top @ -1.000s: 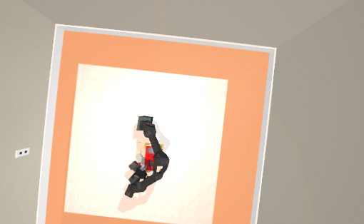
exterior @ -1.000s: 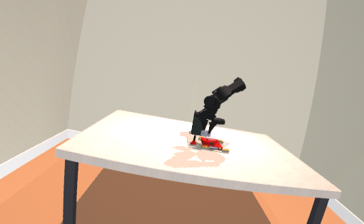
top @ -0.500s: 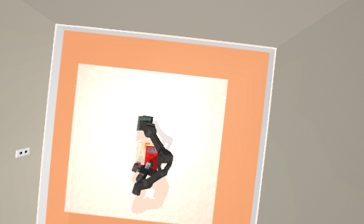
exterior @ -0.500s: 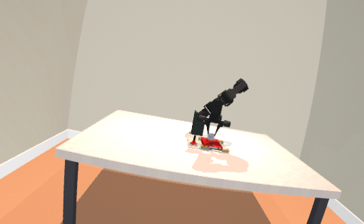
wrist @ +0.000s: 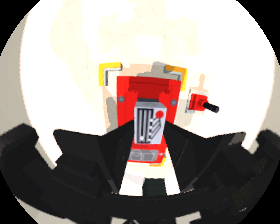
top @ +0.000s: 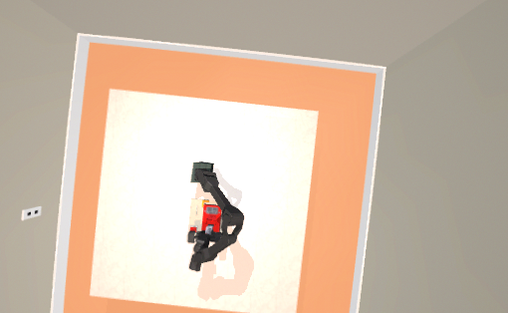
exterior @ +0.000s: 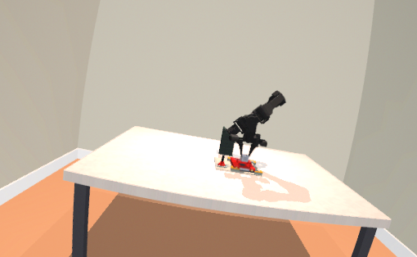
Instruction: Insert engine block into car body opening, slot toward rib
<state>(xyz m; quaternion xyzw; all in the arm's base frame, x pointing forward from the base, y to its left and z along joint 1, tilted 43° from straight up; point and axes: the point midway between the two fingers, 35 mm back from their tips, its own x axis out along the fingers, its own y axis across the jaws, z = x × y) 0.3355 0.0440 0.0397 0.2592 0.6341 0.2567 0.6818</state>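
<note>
Now: the grey engine block 10 mm below my gripper tip.
</note>
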